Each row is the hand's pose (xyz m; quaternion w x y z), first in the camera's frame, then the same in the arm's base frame.
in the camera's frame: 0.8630 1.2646 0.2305 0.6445 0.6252 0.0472 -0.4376
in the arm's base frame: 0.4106 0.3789 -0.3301 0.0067 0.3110 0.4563 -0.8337
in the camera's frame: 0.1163 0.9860 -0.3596 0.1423 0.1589 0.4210 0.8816
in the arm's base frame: -0.1225 0.5365 0.4910 0.0267 -0.8533 0.0134 -0.5205
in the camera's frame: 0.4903 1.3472 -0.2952 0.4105 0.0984 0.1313 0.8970
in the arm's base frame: 0.1801 0.7712 0.1336 0.3526 0.8476 0.0097 0.3966
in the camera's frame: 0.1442 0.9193 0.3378 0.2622 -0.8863 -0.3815 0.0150
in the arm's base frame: 0.2457 -0.0399 0.3368 0.7324 -0.5155 0.1832 0.4053
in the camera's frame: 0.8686 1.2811 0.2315 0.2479 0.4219 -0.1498 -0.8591
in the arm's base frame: 0.4240 0.3891 -0.3348 0.1303 0.2875 -0.2757 0.9079
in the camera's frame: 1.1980 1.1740 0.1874 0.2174 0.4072 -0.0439 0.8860
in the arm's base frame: 0.2922 0.4161 -0.6571 0.2455 0.9057 -0.3015 0.1689
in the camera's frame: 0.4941 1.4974 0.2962 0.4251 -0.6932 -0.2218 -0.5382
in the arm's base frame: 0.6575 0.4044 0.0345 0.5045 -0.6779 0.5336 -0.0355
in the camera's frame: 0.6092 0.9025 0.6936 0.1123 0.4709 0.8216 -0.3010
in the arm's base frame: 0.4198 -0.2444 -0.1837 0.7394 -0.3280 -0.5401 0.2325
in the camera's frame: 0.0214 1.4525 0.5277 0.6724 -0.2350 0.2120 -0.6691
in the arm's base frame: 0.7911 0.1147 0.4556 0.1568 -0.2960 0.8811 -0.3337
